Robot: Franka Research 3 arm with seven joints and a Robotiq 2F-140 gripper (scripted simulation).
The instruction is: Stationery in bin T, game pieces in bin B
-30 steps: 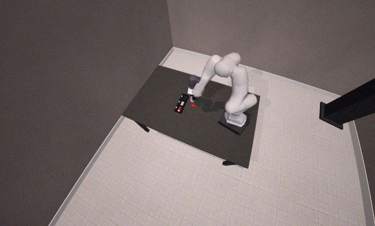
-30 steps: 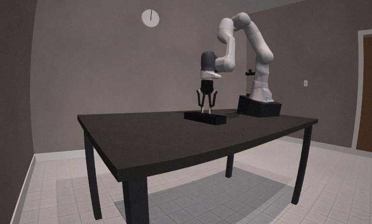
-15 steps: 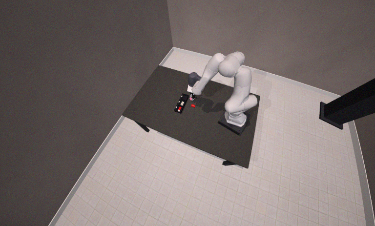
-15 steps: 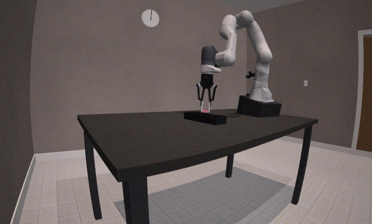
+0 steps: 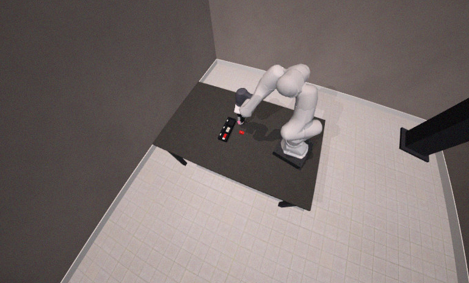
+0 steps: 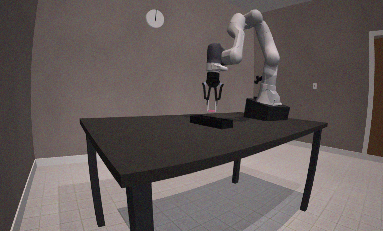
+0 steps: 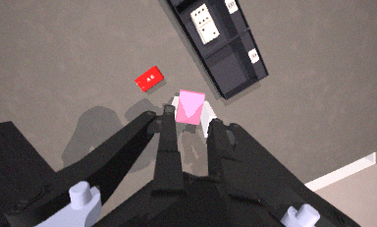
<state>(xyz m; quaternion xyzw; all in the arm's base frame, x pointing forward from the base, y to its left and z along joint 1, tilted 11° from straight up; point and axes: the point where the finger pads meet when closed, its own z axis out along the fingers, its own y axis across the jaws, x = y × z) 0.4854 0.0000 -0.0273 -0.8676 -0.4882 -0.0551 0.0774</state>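
Right now the pink block is 30 mm below my hand. Round my hand: red-and-white eraser: 60 mm ahead, 200 mm to the left, 80 mm below; black bin row: 80 mm ahead, 110 mm to the left, 80 mm below.
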